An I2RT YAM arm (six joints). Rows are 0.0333 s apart.
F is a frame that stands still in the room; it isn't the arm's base.
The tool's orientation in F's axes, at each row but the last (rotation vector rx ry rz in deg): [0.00, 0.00, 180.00]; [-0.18, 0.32, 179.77]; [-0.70, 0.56, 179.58]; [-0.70, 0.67, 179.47]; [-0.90, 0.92, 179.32]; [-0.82, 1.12, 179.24]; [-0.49, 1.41, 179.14]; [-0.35, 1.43, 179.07]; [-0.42, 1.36, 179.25]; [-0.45, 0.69, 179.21]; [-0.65, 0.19, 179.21]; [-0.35, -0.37, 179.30]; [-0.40, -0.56, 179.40]
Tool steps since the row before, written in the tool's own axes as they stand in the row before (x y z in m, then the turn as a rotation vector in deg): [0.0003, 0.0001, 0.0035, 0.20, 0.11, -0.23]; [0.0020, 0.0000, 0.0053, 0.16, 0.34, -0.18]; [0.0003, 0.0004, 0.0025, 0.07, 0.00, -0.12]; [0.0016, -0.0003, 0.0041, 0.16, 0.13, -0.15]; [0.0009, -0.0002, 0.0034, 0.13, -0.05, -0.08]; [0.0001, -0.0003, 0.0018, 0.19, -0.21, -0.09]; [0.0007, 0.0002, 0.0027, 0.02, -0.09, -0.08]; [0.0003, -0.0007, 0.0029, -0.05, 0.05, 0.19]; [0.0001, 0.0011, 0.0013, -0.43, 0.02, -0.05]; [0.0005, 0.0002, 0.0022, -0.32, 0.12, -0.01]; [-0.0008, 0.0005, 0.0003, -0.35, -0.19, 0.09]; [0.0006, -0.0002, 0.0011, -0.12, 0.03, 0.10]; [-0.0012, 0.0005, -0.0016, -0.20, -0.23, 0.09]
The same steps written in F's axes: [-0.0003, -0.0001, 0.0035, -0.20, -0.11, -0.23]; [-0.0020, 0.0000, 0.0053, -0.16, -0.34, -0.18]; [-0.0003, -0.0004, 0.0025, -0.07, 0.00, -0.12]; [-0.0016, 0.0003, 0.0041, -0.16, -0.13, -0.15]; [-0.0009, 0.0002, 0.0034, -0.13, 0.05, -0.08]; [-0.0001, 0.0003, 0.0018, -0.19, 0.21, -0.09]; [-0.0007, -0.0001, 0.0027, -0.02, 0.09, -0.08]; [-0.0003, 0.0008, 0.0029, 0.05, -0.05, 0.19]; [-0.0001, -0.0011, 0.0013, 0.43, -0.03, -0.05]; [-0.0005, -0.0002, 0.0022, 0.32, -0.12, -0.01]; [0.0008, -0.0005, 0.0003, 0.35, 0.19, 0.09]; [-0.0006, 0.0002, 0.0011, 0.12, -0.03, 0.10]; [0.0012, -0.0005, -0.0016, 0.20, 0.23, 0.09]
